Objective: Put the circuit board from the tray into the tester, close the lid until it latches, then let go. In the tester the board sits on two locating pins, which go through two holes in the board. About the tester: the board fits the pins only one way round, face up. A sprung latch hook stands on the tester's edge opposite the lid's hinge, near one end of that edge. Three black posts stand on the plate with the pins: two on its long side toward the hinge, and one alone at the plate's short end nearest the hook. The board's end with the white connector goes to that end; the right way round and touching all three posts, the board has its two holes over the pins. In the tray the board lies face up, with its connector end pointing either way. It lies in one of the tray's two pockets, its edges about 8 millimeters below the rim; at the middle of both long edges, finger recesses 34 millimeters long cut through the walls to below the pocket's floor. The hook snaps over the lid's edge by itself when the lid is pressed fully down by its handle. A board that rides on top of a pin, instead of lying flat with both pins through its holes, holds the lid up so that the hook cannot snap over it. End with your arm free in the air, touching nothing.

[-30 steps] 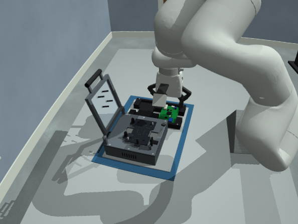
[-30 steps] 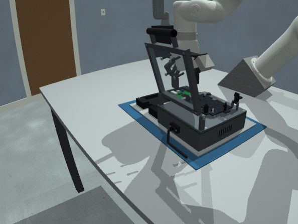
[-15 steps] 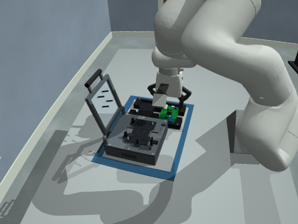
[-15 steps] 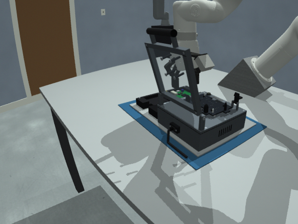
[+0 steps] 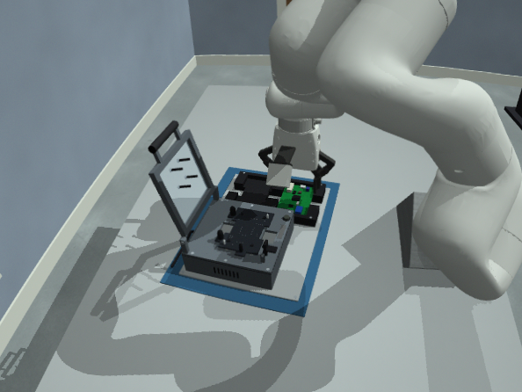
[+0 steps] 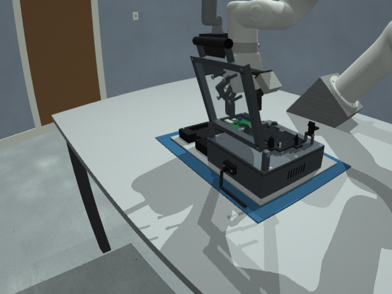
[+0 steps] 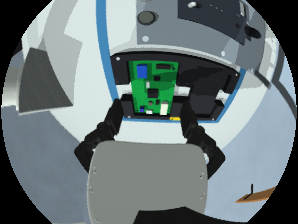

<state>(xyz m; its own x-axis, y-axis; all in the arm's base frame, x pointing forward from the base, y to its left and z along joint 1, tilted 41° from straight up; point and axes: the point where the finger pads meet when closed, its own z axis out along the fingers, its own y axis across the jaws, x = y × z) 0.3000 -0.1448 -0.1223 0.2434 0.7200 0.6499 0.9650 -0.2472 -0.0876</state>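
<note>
The green circuit board lies 5 cm below my hand. From my hand the other things lie so: pin plate 11 cm ahead, 15 cm to the left; lid 22 cm ahead, 12 cm to the left, 12 cm above; latch hook 5 cm ahead, 22 cm to the left, 2 cm above.
</note>
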